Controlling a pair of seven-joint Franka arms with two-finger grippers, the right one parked.
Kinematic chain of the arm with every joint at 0, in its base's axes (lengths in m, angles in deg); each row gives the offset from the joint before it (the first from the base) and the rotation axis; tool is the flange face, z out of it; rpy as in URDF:
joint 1: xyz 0 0 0.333 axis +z
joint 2: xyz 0 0 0 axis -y
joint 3: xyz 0 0 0.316 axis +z
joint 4: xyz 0.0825 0 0 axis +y
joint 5: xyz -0.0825 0 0.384 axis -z
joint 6: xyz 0 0 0 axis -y
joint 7: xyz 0.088 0 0 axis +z
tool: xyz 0 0 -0.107 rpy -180 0 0
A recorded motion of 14 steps. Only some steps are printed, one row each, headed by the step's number.
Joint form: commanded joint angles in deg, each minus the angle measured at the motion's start. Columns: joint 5, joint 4, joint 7, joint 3, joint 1, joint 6, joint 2.
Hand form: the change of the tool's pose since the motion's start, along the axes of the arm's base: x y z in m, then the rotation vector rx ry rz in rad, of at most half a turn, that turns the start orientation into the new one. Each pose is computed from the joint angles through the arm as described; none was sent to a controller.
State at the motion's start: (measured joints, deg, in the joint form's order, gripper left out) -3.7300 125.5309 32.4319 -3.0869 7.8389 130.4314 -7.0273
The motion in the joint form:
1: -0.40 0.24 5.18 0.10 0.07 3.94 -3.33
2: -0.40 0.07 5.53 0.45 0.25 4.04 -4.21
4: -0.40 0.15 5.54 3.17 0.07 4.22 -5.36
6: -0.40 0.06 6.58 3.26 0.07 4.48 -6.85
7: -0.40 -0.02 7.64 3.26 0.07 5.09 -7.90
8: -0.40 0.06 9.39 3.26 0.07 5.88 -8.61
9: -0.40 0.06 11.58 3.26 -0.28 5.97 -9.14
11: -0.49 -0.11 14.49 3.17 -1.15 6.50 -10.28
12: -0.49 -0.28 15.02 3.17 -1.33 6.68 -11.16
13: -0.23 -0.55 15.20 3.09 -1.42 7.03 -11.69
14: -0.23 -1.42 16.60 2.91 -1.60 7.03 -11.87
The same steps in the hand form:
1: 0.0050 0.0015 -0.0276 0.0027 -0.0101 0.0855
2: 0.0051 0.0066 -0.0347 0.0028 0.0004 0.1007
4: 0.0012 0.0304 -0.0461 0.0107 0.0196 0.1440
6: 0.0006 0.0312 -0.0594 0.0106 0.0387 0.1633
7: 0.0011 0.0311 -0.0681 0.0109 0.0442 0.1812
8: 0.0012 0.0310 -0.0743 0.0121 0.0430 0.2110
9: 0.0011 0.0276 -0.0792 0.0146 0.0491 0.2428
11: 0.0027 0.0185 -0.0883 0.0187 0.0545 0.2750
12: 0.0028 0.0167 -0.0954 0.0195 0.0634 0.2809
13: 0.0046 0.0152 -0.0982 0.0162 0.0618 0.2844
14: 0.0103 0.0123 -0.0943 0.0167 0.0487 0.3027

